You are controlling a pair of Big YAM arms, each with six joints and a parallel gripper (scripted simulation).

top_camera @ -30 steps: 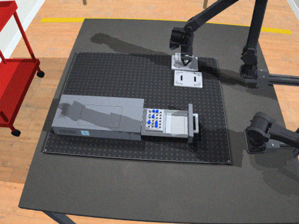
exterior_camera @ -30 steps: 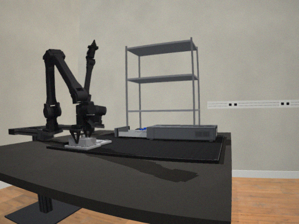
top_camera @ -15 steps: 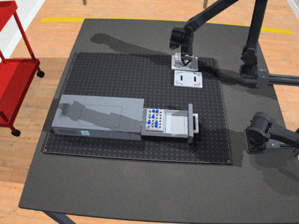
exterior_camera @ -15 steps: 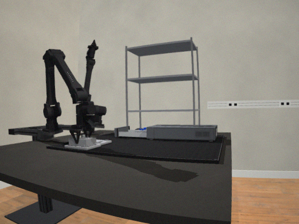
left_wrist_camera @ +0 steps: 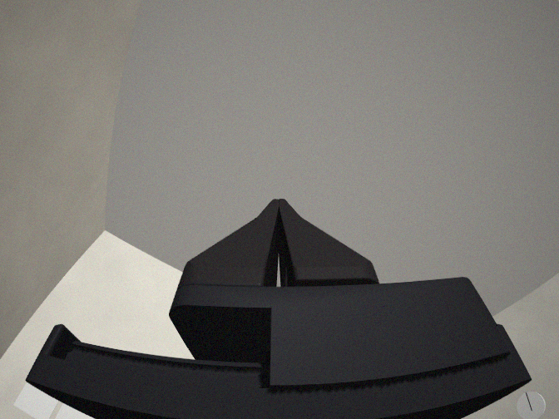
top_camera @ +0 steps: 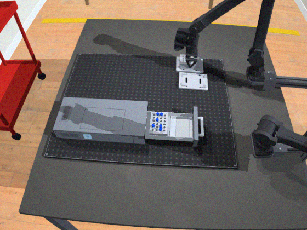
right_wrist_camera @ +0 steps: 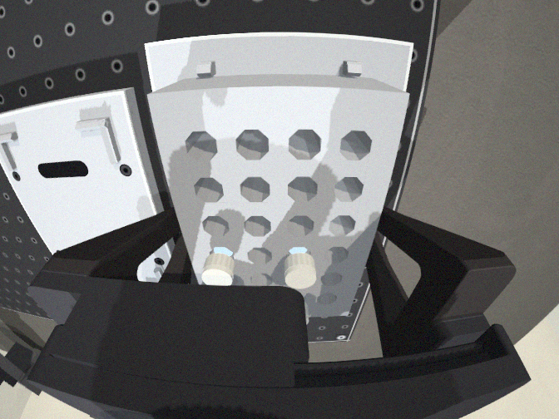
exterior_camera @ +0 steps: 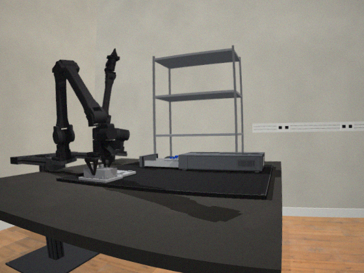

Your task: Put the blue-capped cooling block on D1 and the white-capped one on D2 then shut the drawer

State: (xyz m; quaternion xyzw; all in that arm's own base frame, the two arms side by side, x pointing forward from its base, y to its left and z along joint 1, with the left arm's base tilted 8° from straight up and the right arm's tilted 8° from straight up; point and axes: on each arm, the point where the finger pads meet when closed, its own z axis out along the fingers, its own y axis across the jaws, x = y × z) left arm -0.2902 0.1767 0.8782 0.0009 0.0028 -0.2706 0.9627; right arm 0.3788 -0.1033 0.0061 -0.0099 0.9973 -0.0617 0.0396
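My right hand is 30 mm above the slot D2. Round my right hand: cooler COLD (220 mm ahead, 500 mm to the left, 10 mm above); then slot D1 (30 mm behind, 130 mm to the left, 30 mm below); then perforated deck (220 mm ahead, 320 mm to the left, 40 mm below).
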